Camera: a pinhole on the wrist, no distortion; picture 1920 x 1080 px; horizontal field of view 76.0 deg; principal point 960.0 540.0 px. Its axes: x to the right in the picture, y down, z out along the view. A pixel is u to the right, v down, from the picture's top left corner.
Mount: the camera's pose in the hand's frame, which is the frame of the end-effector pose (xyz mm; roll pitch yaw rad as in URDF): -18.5 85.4 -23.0 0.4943 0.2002 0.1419
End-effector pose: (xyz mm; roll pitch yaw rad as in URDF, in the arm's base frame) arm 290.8 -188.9 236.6 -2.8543 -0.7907 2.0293
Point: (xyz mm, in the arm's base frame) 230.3 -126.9 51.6
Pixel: 307.6 849.3
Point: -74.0 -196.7 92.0
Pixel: 712.5 100.4
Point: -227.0 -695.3 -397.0
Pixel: outside the picture
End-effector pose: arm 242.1 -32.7 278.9 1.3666 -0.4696 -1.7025
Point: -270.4 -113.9 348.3
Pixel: 1065.1 673.9
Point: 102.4 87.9 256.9
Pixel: 67.6 577.8
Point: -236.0 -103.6 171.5
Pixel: 851.6 342.0
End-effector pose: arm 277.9 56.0 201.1 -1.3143 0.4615 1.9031
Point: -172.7 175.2 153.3
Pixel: 1433.8 905.6
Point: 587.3 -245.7 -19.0
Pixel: behind the camera
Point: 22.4 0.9 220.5
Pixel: 842.5 924.1
